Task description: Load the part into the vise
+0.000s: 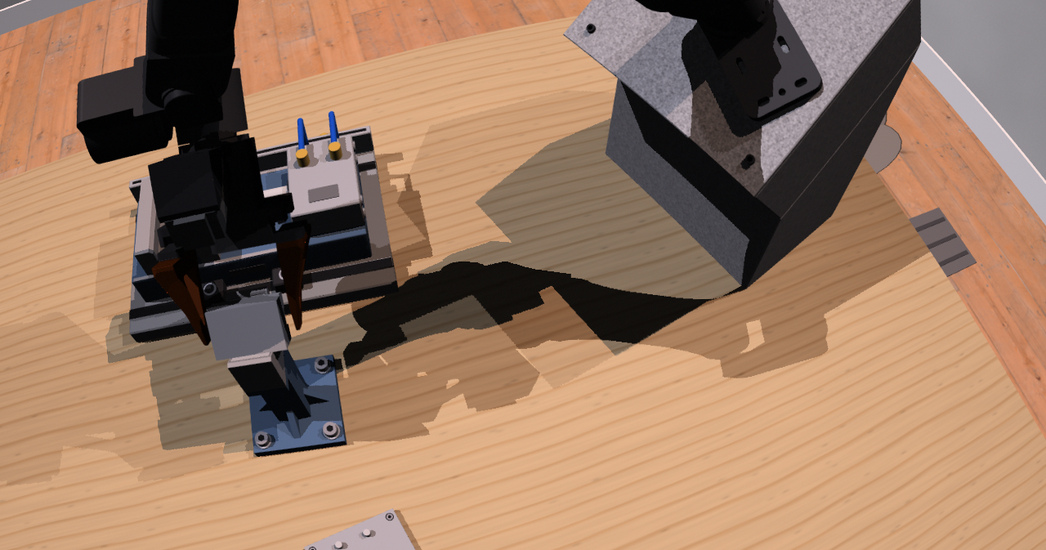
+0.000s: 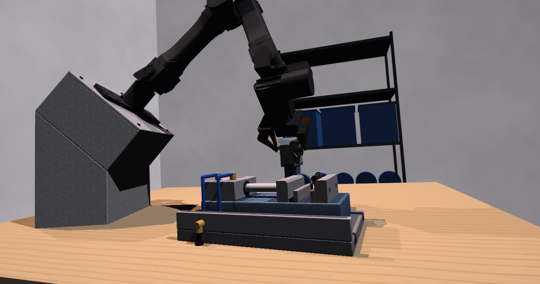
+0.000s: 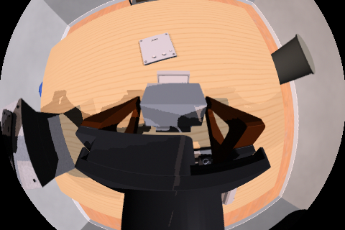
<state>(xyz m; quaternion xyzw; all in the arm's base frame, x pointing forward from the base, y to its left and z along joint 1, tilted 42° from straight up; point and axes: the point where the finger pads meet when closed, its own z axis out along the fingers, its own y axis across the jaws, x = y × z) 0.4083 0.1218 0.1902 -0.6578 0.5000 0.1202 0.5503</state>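
The grey part lies right at my hand. Also, from my hand: moving jaw (90 mm ahead, 180 mm to the right, 80 mm below); then cylinder rod (30 mm ahead, 190 mm to the right, 80 mm below); then work stop rod (120 mm ahead, 130 mm to the right, 60 mm below).
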